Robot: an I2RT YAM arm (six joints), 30 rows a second.
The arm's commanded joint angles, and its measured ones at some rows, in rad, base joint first. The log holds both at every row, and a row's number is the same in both.
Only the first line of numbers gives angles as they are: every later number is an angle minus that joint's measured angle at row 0.
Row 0, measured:
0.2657 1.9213 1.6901 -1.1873 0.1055 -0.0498
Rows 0 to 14, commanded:
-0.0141 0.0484 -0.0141 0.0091 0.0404 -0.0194
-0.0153 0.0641 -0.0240 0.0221 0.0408 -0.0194
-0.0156 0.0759 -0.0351 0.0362 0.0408 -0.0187
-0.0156 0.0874 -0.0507 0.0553 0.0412 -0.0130
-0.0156 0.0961 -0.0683 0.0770 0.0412 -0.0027
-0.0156 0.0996 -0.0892 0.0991 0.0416 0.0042
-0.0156 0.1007 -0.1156 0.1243 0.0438 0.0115
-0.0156 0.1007 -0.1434 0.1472 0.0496 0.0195
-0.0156 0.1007 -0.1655 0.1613 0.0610 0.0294
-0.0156 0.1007 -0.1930 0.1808 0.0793 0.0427
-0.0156 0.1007 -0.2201 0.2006 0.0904 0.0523
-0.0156 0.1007 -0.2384 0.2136 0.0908 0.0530
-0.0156 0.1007 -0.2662 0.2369 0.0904 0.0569
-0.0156 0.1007 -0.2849 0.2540 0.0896 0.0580
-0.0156 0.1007 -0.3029 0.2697 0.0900 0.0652
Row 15, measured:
-0.0160 0.0885 -0.2609 0.2487 0.0728 0.0309
